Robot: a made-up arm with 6 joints.
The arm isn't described. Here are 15 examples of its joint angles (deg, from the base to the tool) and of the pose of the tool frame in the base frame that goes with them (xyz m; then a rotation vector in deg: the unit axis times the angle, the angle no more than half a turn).
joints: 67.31 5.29 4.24 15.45 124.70 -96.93
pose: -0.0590 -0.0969 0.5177 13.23 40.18 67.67
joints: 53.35 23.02 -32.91 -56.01 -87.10 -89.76
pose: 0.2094 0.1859 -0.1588 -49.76 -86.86 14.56
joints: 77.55 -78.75 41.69 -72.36 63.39 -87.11
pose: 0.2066 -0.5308 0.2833 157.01 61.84 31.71
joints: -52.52 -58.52 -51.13 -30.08 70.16 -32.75
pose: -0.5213 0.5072 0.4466 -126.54 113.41 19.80
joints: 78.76 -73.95 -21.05 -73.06 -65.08 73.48
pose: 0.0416 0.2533 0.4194 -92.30 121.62 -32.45
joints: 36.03 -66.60 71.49 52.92 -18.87 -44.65
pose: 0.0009 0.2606 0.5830 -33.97 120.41 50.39
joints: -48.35 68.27 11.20 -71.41 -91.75 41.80
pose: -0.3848 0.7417 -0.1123 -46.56 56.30 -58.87
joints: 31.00 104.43 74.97 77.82 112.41 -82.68
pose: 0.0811 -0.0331 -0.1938 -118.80 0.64 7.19
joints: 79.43 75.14 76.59 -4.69 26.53 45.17
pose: 0.4068 0.2107 0.1949 64.46 -76.48 -56.76
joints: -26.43 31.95 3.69 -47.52 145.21 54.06
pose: -0.4555 0.1787 0.4017 148.34 13.39 5.25
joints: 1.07 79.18 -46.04 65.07 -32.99 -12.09
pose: -0.1277 0.2181 -0.1664 -121.03 43.18 -88.05
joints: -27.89 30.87 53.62 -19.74 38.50 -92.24
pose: -0.2096 0.2470 0.4343 -29.37 69.79 106.65
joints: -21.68 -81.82 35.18 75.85 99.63 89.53
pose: 0.4120 0.3272 0.5608 21.15 153.02 -11.28
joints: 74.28 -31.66 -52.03 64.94 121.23 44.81
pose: 0.5049 -0.1960 0.6098 74.82 134.84 -16.05
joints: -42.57 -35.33 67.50 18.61 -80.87 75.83
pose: -0.5234 0.0679 0.0398 -53.48 -2.07 19.43
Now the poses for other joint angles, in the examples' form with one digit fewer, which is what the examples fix.
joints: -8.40 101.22 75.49 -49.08 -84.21 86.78
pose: 0.212 0.820 0.151 50.6 -19.0 -70.0
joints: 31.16 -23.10 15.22 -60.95 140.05 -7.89
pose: 0.015 0.169 0.684 113.0 -0.9 -28.9
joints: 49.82 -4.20 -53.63 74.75 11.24 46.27
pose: -0.135 0.136 0.486 -65.2 77.1 17.7
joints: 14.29 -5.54 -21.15 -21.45 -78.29 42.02
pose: -0.325 0.227 0.075 -131.2 43.5 -53.3
